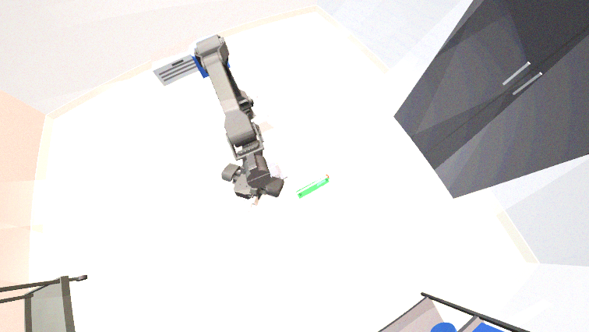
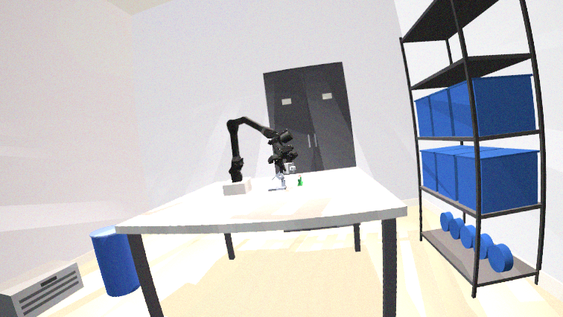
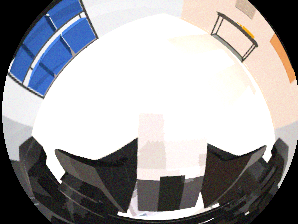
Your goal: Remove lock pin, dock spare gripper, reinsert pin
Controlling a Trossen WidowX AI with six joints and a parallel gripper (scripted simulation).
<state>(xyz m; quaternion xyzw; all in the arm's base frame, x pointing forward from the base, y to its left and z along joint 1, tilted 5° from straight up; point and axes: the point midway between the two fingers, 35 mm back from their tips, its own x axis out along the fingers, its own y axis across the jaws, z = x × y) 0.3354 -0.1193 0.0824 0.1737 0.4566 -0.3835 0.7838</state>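
Now: the mount 80 mm behind my gripper tip, 120 mm to the left of it and 70 mm below it. Round my gripper tip: spare gripper 10 mm above; translucent green bar 50 mm ahead, 220 mm to the left, 100 mm below.
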